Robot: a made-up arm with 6 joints. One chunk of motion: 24 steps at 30 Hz.
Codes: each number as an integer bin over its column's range. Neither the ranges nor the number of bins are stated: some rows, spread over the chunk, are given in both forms.
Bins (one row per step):
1: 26 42 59 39 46 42
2: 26 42 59 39 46 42
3: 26 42 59 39 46 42
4: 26 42 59 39 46 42
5: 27 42 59 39 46 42
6: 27 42 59 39 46 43
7: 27 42 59 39 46 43
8: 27 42 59 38 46 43
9: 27 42 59 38 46 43
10: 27 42 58 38 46 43
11: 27 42 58 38 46 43
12: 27 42 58 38 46 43
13: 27 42 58 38 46 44
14: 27 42 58 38 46 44
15: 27 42 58 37 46 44
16: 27 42 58 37 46 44
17: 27 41 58 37 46 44
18: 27 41 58 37 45 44
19: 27 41 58 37 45 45
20: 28 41 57 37 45 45
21: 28 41 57 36 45 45
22: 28 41 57 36 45 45
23: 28 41 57 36 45 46
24: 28 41 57 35 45 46
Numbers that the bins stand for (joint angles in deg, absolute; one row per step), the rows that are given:
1: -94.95 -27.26 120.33 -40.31 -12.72 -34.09
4: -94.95 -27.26 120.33 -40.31 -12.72 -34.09
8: -90.91 -27.26 120.33 -44.14 -12.72 -29.55
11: -90.91 -27.26 117.13 -44.14 -12.72 -29.55
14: -90.91 -27.26 117.13 -44.14 -12.72 -25.00
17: -90.91 -30.89 117.13 -47.98 -12.72 -25.00
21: -86.87 -30.89 113.94 -51.82 -16.36 -20.46
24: -86.87 -30.89 113.94 -55.66 -16.36 -15.91
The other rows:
2: -94.95 -27.26 120.33 -40.31 -12.72 -34.09
3: -94.95 -27.26 120.33 -40.31 -12.72 -34.09
5: -90.91 -27.26 120.33 -40.31 -12.72 -34.09
6: -90.91 -27.26 120.33 -40.31 -12.72 -29.55
7: -90.91 -27.26 120.33 -40.31 -12.72 -29.55
9: -90.91 -27.26 120.33 -44.14 -12.72 -29.55
10: -90.91 -27.26 117.13 -44.14 -12.72 -29.55
12: -90.91 -27.26 117.13 -44.14 -12.72 -29.55
13: -90.91 -27.26 117.13 -44.14 -12.72 -25.00
15: -90.91 -27.26 117.13 -47.98 -12.72 -25.00
16: -90.91 -27.26 117.13 -47.98 -12.72 -25.00
18: -90.91 -30.89 117.13 -47.98 -16.36 -25.00
19: -90.91 -30.89 117.13 -47.98 -16.36 -20.46
20: -86.87 -30.89 113.94 -47.98 -16.36 -20.46
22: -86.87 -30.89 113.94 -51.82 -16.36 -20.46
23: -86.87 -30.89 113.94 -51.82 -16.36 -15.91

